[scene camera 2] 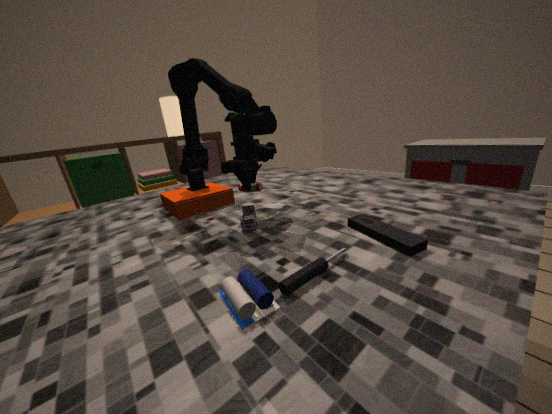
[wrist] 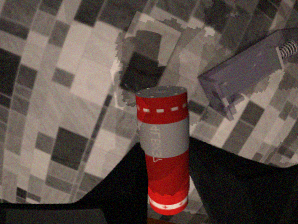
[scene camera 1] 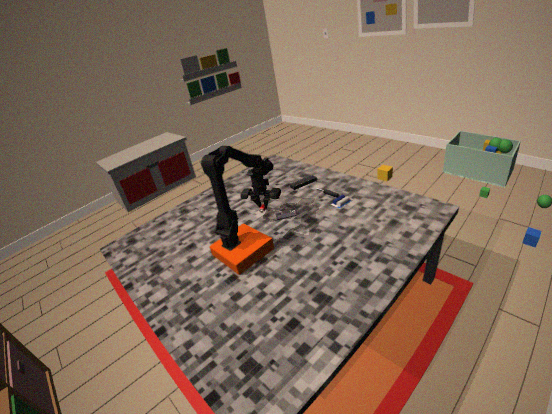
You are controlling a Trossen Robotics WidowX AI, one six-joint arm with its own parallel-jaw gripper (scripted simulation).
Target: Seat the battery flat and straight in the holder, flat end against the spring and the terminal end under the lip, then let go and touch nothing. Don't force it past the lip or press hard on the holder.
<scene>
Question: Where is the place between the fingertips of my gripper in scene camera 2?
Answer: At 250, 190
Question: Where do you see a dark screwdriver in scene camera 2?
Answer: At 295, 281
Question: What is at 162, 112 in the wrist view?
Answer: A battery.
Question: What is my gripper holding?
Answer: A battery.
</scene>
